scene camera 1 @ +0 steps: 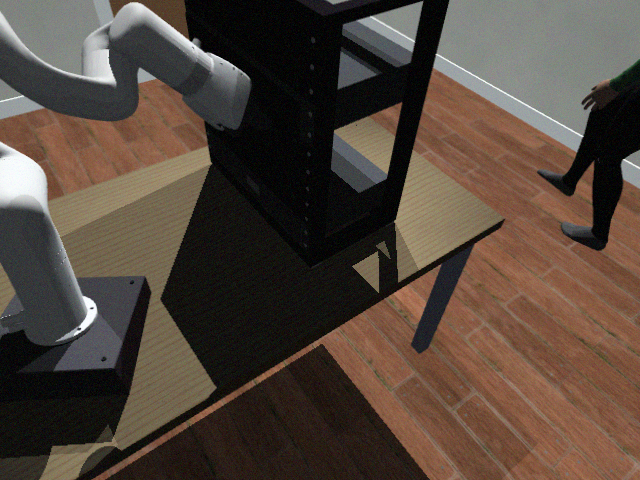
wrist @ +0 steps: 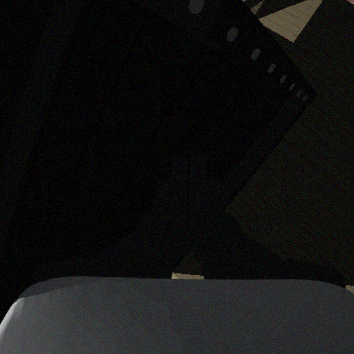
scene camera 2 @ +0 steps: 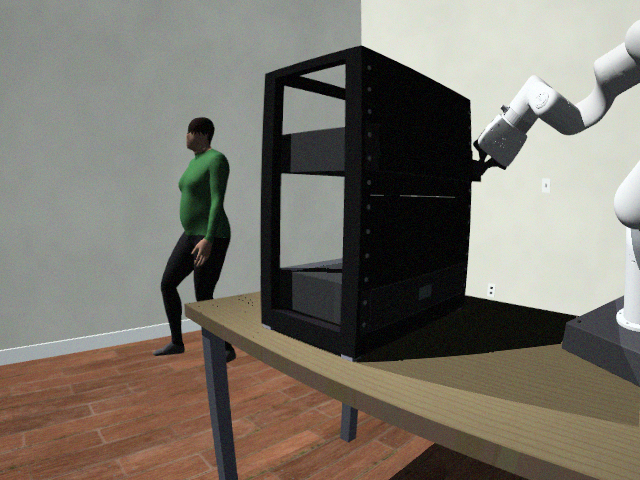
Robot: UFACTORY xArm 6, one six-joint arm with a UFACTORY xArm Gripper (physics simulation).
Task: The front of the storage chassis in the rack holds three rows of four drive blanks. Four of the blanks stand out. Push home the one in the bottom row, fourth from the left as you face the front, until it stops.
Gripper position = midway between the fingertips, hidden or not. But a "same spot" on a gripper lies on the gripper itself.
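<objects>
My gripper: in scene camera 1 [265, 125], in the wrist view, in scene camera 2. On my gripper, [scene camera 2: 481, 166] and [wrist: 181, 250] are the same spot. A black rack: in scene camera 1, in the wrist view [102, 102], in scene camera 2. On the black rack, [scene camera 1: 312, 74] and [scene camera 2: 469, 132] are the same spot.
</objects>
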